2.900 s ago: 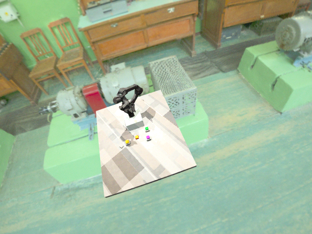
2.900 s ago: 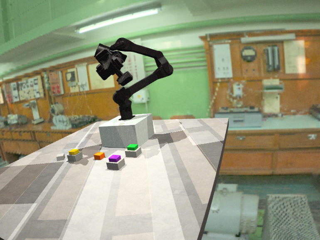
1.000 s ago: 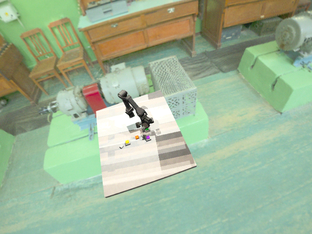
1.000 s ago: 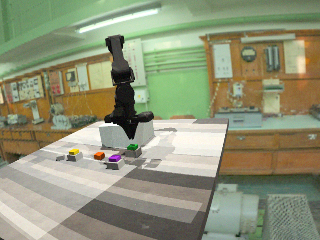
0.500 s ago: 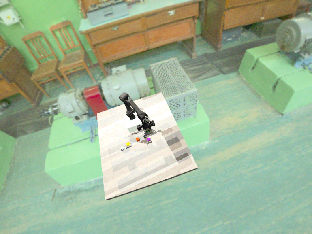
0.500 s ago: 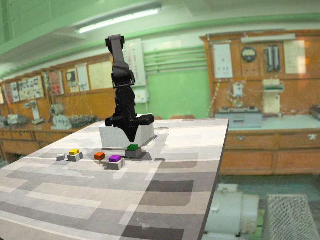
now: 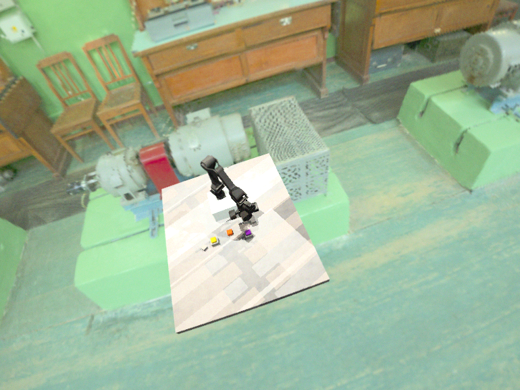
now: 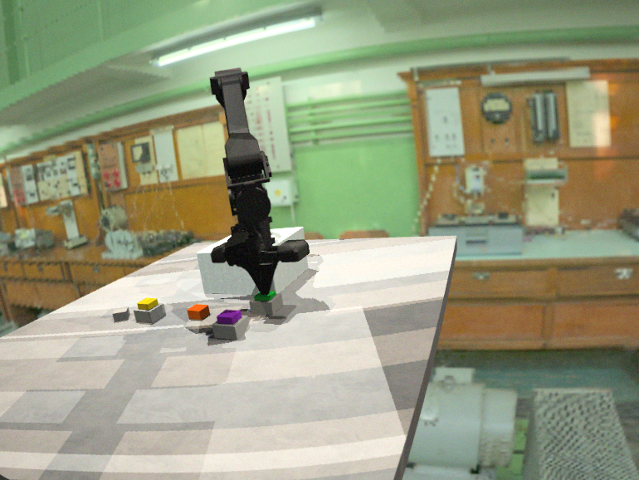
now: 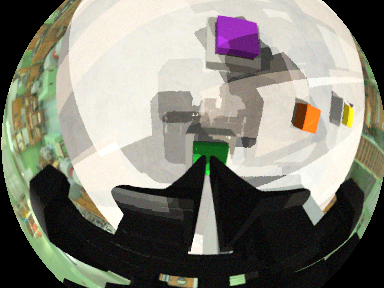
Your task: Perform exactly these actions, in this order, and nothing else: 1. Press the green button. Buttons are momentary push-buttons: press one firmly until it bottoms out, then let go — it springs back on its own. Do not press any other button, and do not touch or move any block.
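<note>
My gripper tip is now 10 mm above the green button. From my gripper tip the other things lie so: yellow button: 250 mm to the right, 60 mm ahead; orange block: 140 mm to the right, 40 mm ahead, 20 mm below; purple button: 110 mm ahead, 30 mm to the right.
</note>
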